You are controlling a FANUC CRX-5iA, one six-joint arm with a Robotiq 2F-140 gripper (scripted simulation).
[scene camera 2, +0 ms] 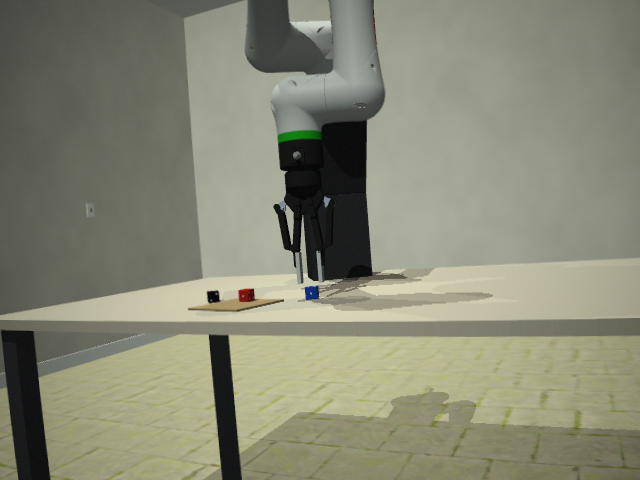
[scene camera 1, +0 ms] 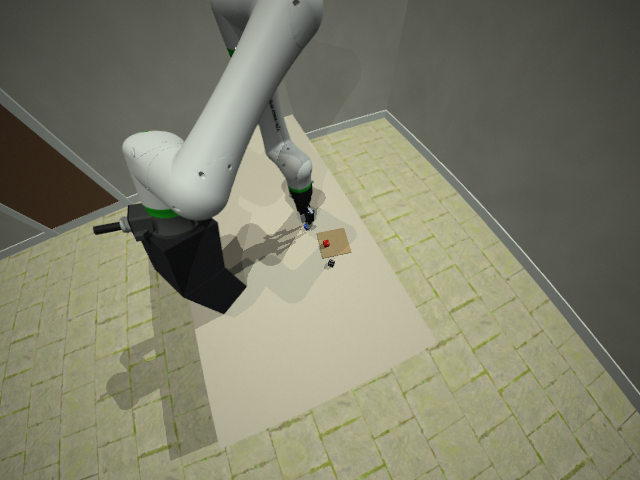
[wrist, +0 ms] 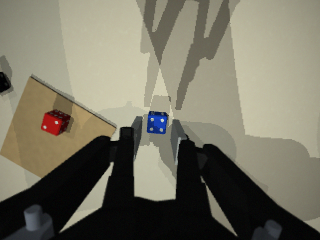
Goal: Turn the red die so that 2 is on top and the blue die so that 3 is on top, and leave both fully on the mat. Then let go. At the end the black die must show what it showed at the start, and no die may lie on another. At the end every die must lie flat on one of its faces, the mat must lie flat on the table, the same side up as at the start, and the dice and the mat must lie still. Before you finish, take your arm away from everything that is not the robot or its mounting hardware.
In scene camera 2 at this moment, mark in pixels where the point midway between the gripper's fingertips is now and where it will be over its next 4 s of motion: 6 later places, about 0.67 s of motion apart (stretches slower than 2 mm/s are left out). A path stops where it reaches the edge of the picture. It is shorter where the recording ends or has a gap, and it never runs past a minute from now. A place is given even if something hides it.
My gripper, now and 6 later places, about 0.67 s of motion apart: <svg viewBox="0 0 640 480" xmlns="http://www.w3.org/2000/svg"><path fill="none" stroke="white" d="M311 282L312 293L312 295L308 254L307 250L311 254L316 254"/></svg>
